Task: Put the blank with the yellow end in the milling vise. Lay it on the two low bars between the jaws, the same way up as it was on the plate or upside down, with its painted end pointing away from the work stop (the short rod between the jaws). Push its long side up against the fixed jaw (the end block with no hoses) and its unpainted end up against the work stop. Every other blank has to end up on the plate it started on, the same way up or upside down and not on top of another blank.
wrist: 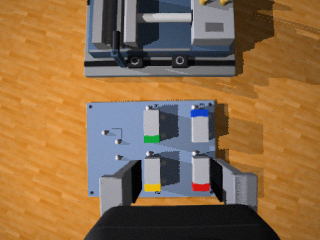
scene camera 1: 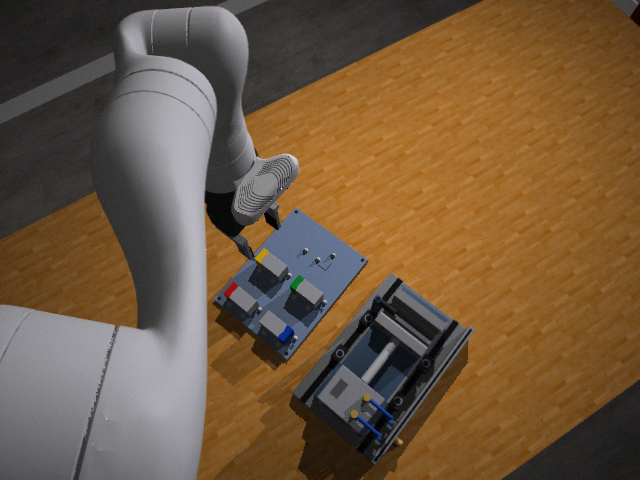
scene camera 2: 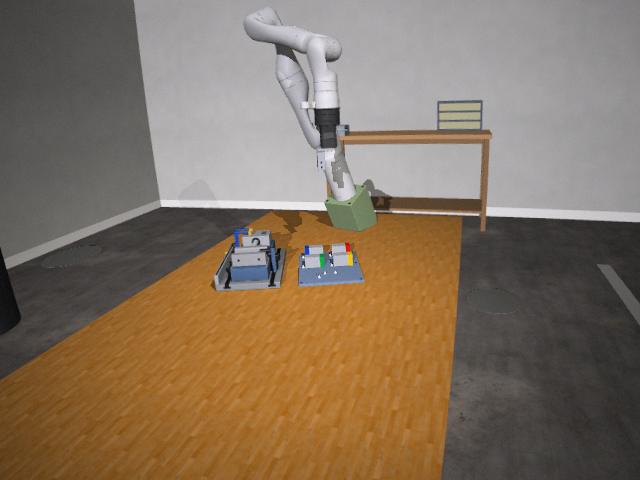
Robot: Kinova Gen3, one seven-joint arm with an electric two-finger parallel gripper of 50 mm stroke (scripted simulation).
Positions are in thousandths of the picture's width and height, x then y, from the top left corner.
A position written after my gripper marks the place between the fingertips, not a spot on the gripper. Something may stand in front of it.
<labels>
my gripper: wrist 552,727; scene camera 1 407,499; scene camera 2 502,351
</labels>
